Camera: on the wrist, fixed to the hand. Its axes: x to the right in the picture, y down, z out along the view.
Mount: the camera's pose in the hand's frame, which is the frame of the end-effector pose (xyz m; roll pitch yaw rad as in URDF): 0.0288 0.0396 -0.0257 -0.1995 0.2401 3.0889
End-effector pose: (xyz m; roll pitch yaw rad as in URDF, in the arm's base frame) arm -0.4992 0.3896 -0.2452 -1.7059 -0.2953 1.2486
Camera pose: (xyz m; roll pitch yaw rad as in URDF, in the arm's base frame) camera -0.4580 0.4159 -0.2710 1.5891 0.3048 -1.6359
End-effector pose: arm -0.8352 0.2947 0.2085 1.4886 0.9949 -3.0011
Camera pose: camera -0.8777 0.2595 0.2047 -1.3059 -0.9803 -0.3075
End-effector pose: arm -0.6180 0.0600 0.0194 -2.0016 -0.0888 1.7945
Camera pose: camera -0.5860 0.0990 -0.0032 1.8232 0.0334 -1.1072
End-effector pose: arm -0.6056 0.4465 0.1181 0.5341 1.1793 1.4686
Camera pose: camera -0.6516 0.4604 0.0907 -0.4619 -0.9763 -1.9722
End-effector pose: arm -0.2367 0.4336 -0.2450 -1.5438 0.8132 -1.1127
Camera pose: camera -0.2630 0.4312 -0.2936 1.1252 -0.7277 2.3509
